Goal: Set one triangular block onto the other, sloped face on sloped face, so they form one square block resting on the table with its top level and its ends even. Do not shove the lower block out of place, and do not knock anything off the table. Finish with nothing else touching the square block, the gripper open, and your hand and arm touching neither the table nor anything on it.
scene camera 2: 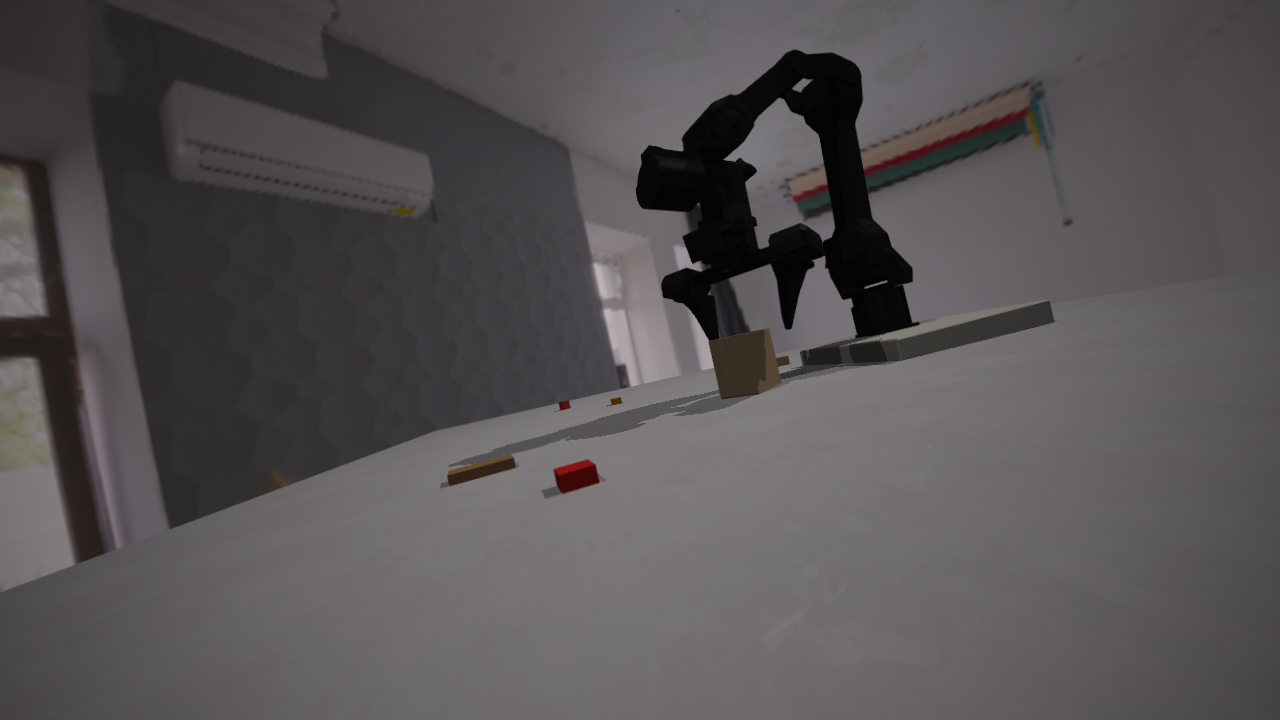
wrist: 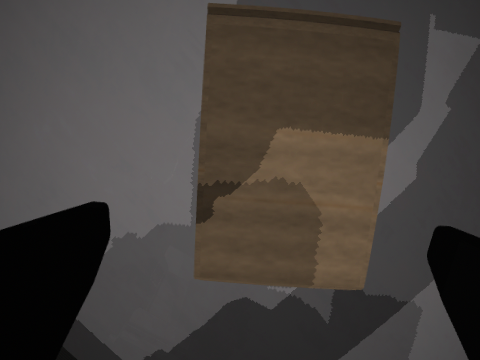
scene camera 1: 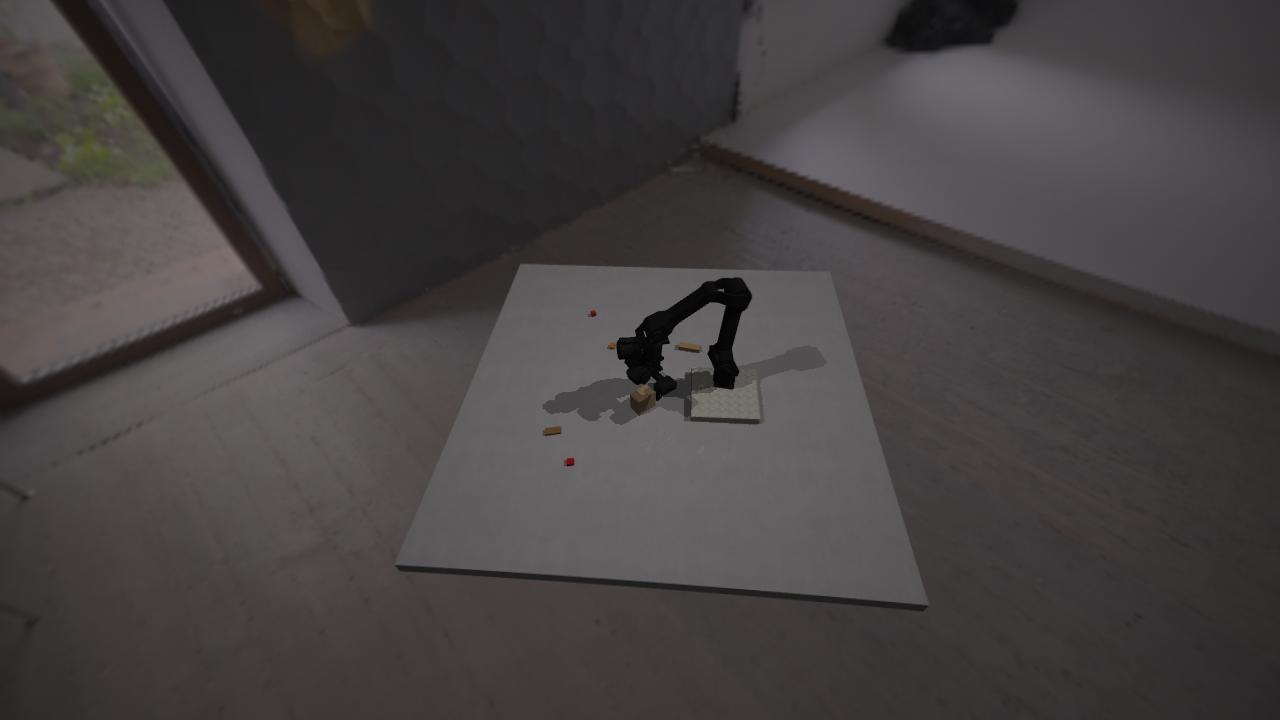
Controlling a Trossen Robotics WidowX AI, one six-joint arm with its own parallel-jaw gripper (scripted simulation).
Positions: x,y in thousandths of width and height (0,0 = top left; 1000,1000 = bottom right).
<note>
My gripper (scene camera 2: 586,470) is open and holds nothing. Also in view: a triangular block (scene camera 2: 579,515) and a triangular block (wrist: 618,321).
My gripper also shows in the wrist view (wrist: 574,646) and in scene camera 1 (scene camera 1: 507,544).
</note>
